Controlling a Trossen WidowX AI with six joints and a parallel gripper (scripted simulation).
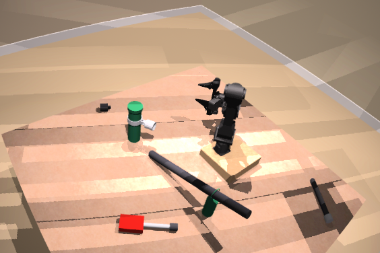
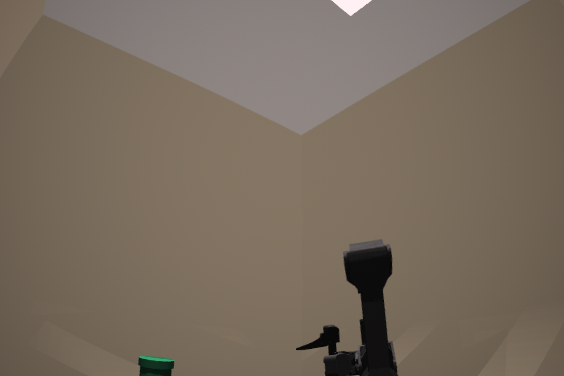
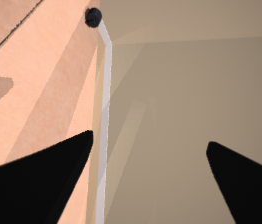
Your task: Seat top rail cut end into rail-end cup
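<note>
Right now my gripper tip is 290 mm short of the pale rail-end cup, 40 mm to the right of it and 60 mm above it. From my gripper tip the other things lie so: green loop cap (260 mm ahead, 480 mm to the left, 80 mm below).
</note>
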